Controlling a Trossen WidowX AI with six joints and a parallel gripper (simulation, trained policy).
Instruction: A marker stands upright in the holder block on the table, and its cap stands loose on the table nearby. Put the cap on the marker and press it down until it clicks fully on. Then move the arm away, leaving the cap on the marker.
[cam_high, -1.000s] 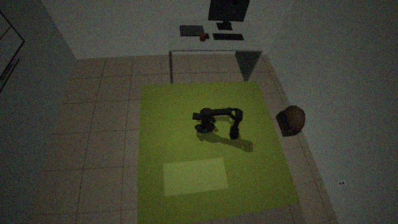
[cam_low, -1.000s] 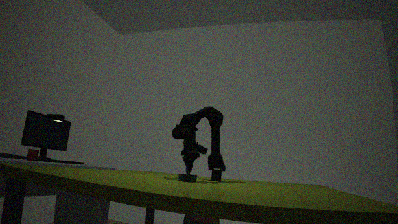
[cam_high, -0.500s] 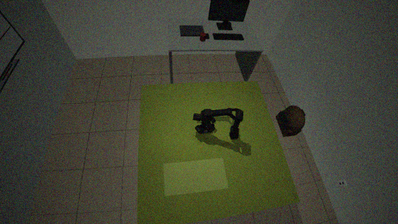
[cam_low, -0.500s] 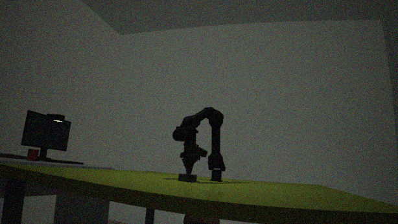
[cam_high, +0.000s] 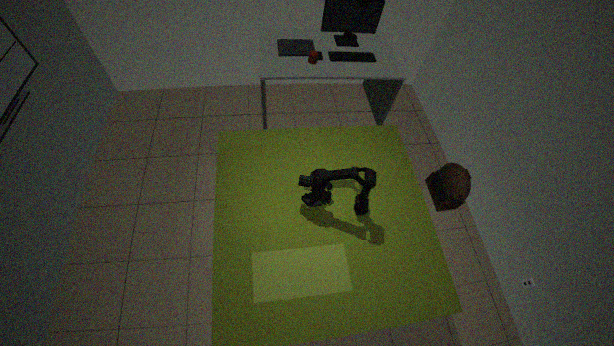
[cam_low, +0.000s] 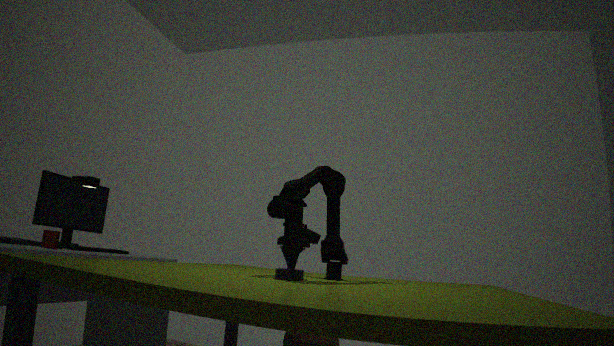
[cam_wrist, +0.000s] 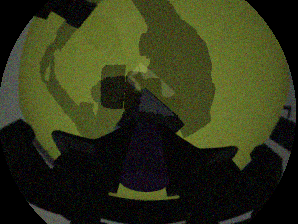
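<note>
The marker is 3 cm above my gripper tip. From my gripper tip the other things lie so: dark holder block 2 cm below; then purple cap 4 cm above.
</note>
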